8 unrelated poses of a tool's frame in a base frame.
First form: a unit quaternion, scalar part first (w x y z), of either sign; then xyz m.
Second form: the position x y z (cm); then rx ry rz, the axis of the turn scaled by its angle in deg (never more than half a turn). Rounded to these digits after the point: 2 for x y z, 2 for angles.
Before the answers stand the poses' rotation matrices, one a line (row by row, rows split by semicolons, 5 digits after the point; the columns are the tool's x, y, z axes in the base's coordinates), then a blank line. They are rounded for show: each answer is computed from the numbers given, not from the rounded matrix.
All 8 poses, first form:
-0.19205 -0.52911 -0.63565 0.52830 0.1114 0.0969 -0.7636
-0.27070 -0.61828 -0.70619 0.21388 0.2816 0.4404 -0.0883
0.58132 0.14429 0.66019 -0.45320 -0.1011 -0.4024 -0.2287
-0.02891 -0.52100 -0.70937 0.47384 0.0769 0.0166 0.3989
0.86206 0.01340 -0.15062 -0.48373 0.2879 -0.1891 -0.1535
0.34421 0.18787 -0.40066 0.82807 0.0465 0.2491 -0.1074
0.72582 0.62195 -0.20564 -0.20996 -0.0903 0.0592 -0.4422
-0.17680 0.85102 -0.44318 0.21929 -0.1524 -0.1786 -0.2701
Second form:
-0.36631 0.87558 -0.31491; 0.46974 -0.11813 -0.87487; -0.80322 -0.46840 -0.36803
-0.08890 0.98904 0.11786; 0.75745 0.14397 -0.63682; -0.64681 0.03266 -0.76195
-0.28249 0.71743 0.63678; -0.33639 0.54758 -0.76616; -0.89835 -0.43064 0.08665
-0.45545 0.76656 -0.45272; 0.71176 0.00808 -0.70238; -0.53475 -0.64213 -0.54928
0.48664 0.82997 -0.27265; -0.83804 0.53166 0.12261; 0.24672 0.16882 0.95427
-0.69245 -0.72060 0.03532; 0.41951 -0.44198 -0.79288; 0.58696 -0.53421 0.60835
0.82726 0.04899 -0.55968; -0.56058 0.13820 -0.81649; 0.03735 0.98919 0.14179
0.51100 -0.67678 0.52995; -0.83186 -0.54466 0.10655; 0.21653 -0.49530 -0.84131

11.14 9.69 -76.36 85.11 102.24 -84.98
28.16 44.04 -8.83 95.43 109.00 -33.01
-10.11 -40.24 -22.87 19.31 88.37 -60.66
7.69 1.66 39.89 92.09 125.39 -83.76
28.79 -18.91 -15.35 1.61 -18.10 -58.13
4.65 24.91 -10.74 27.96 -59.63 123.24
-9.03 5.92 -44.22 78.59 -25.99 -26.53
-15.24 -17.86 -27.01 -138.03 71.88 -35.57

